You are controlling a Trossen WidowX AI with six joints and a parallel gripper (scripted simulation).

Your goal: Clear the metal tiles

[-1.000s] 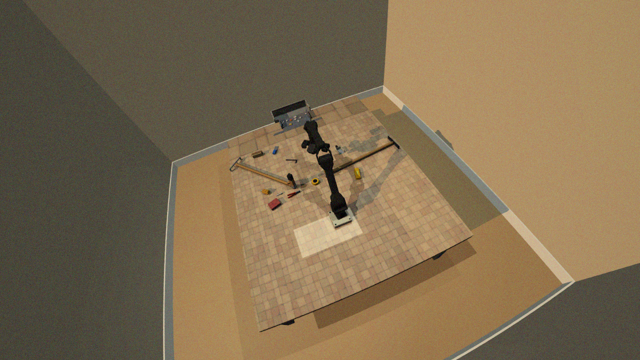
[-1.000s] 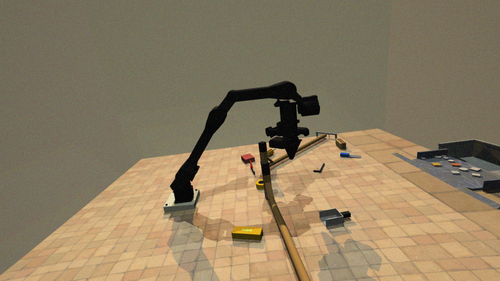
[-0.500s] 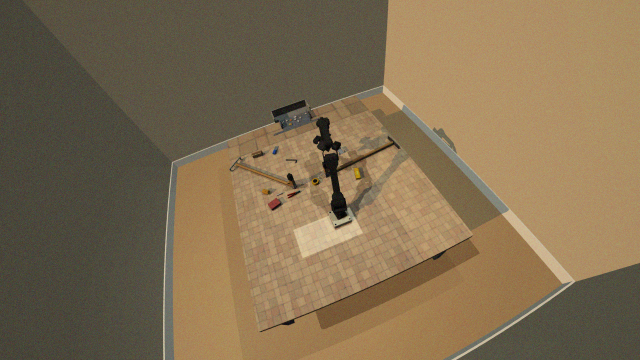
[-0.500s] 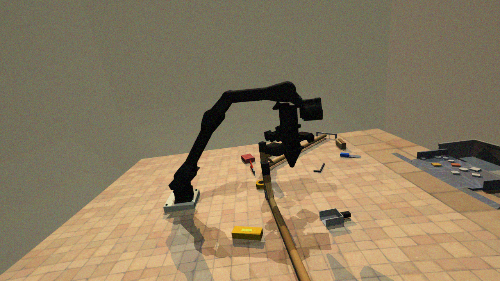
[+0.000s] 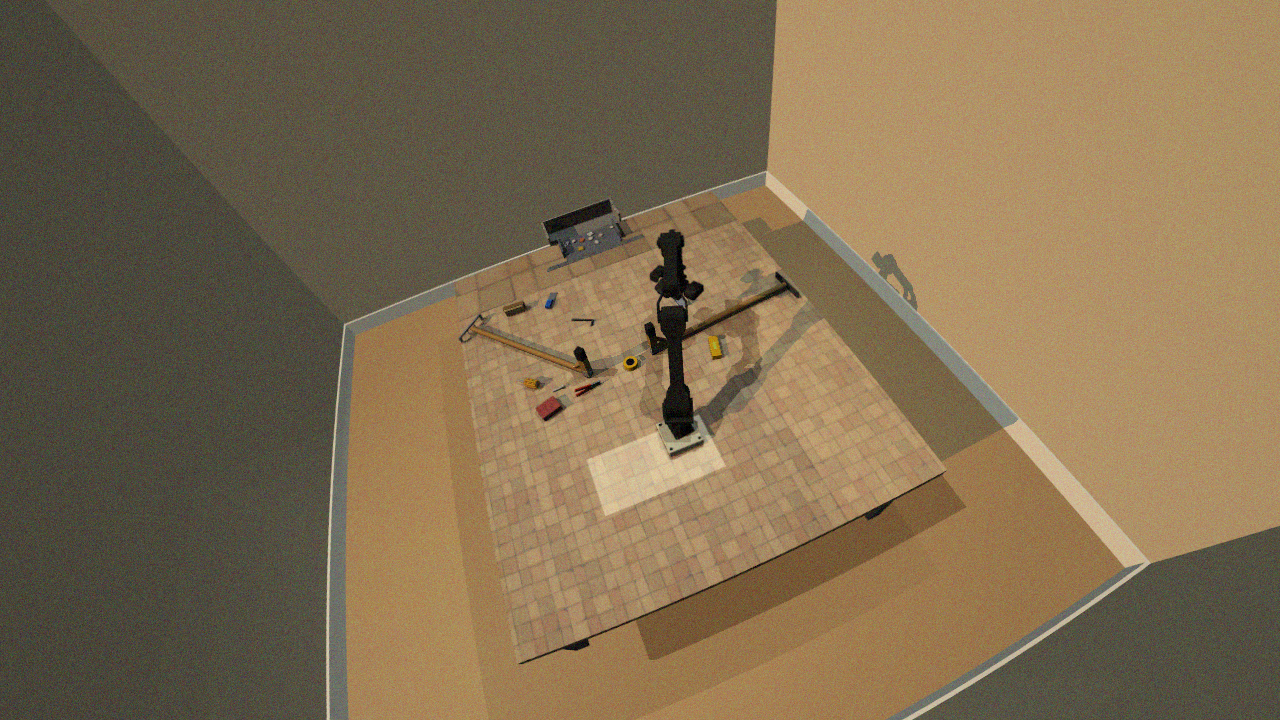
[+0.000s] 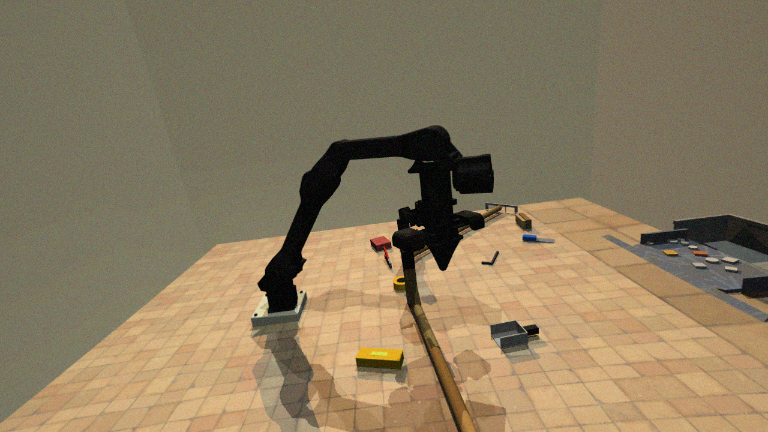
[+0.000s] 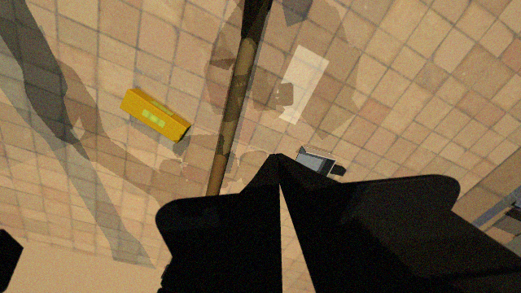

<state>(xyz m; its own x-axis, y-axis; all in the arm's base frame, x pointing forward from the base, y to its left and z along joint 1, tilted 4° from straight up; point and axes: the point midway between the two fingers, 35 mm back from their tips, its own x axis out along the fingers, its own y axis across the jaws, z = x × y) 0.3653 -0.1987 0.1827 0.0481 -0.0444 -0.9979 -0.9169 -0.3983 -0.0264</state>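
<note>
Now: the yellow block 150 mm behind my gripper tip, 40 mm to the right of it and 130 mm below it. The rest, counted from my gripper tip: yellow tape roll: 60 mm behind, 230 mm to the left, 140 mm below; then hex key: 220 mm ahead, 300 mm to the left, 140 mm below; then small grey box: 130 mm ahead, 50 mm to the right, 140 mm below.
</note>
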